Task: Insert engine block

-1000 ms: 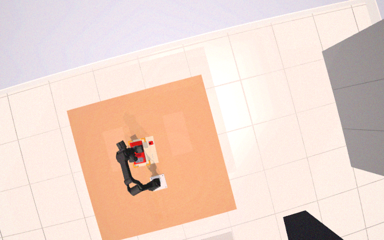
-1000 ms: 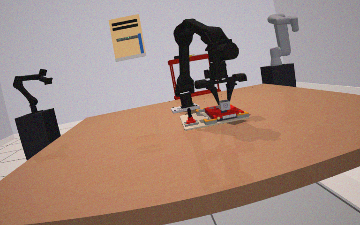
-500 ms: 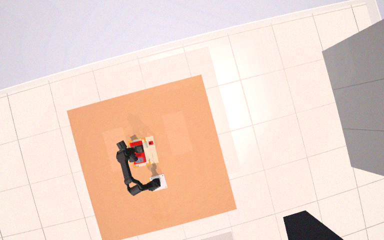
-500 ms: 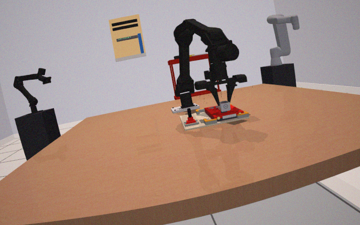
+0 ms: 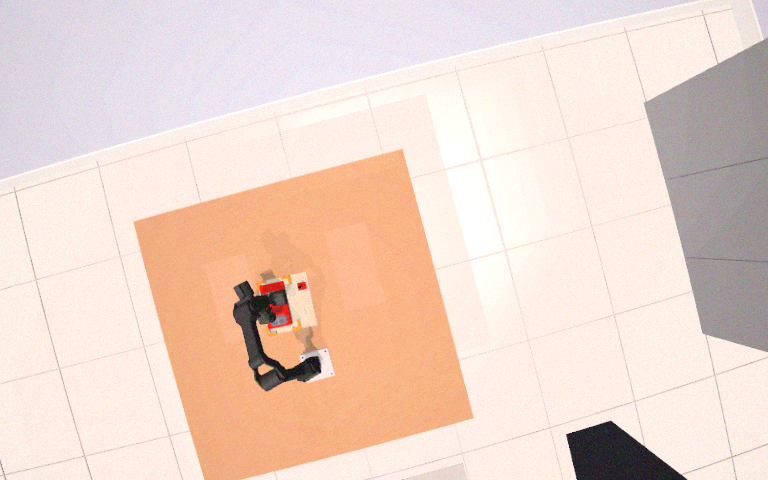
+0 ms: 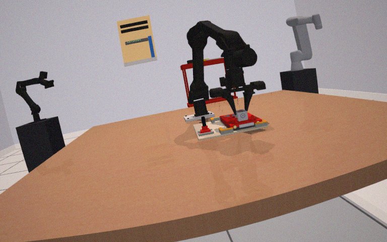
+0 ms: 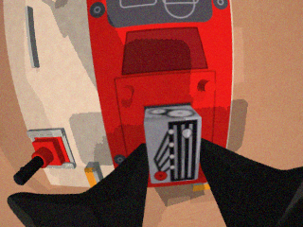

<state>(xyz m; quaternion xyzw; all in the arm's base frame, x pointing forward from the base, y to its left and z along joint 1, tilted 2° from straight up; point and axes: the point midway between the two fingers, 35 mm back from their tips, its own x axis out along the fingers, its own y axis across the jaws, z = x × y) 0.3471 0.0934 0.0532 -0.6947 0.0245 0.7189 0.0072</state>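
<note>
Right now the base plate is 4 cm behind my gripper tip, 3 cm to the right of it and 3 cm below it. Round my gripper tip: engine block (1 cm below).
</note>
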